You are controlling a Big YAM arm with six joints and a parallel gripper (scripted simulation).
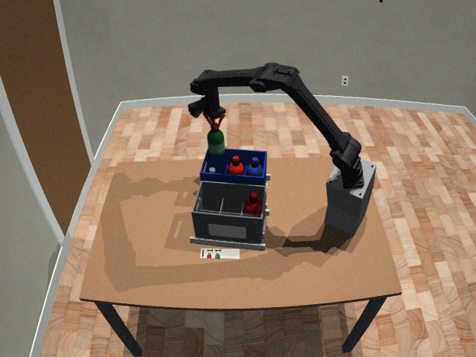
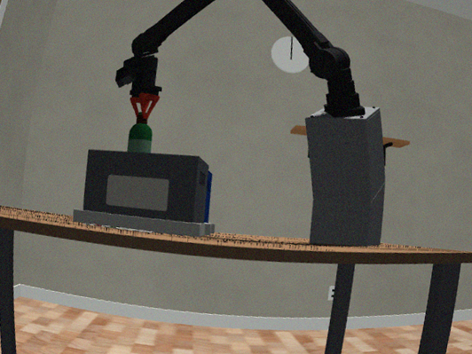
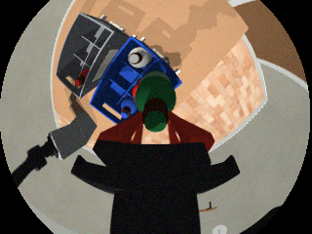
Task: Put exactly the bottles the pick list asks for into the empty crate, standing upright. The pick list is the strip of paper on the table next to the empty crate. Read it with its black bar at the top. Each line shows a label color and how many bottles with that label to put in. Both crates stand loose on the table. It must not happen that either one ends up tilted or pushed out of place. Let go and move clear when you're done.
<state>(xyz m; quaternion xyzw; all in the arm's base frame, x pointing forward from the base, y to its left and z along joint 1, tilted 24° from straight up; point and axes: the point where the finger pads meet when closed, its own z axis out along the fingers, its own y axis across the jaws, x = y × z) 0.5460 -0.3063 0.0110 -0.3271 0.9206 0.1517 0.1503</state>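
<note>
The green-labelled bottle is 6 cm below my hand. The rest, counted from my hand: blue-labelled bottle: 24 cm below, 17 cm behind, 1 cm to the left; red-labelled bottle: 24 cm to the left, 24 cm below, 18 cm behind; grey crate: 28 cm to the left, 24 cm below, 9 cm behind.
</note>
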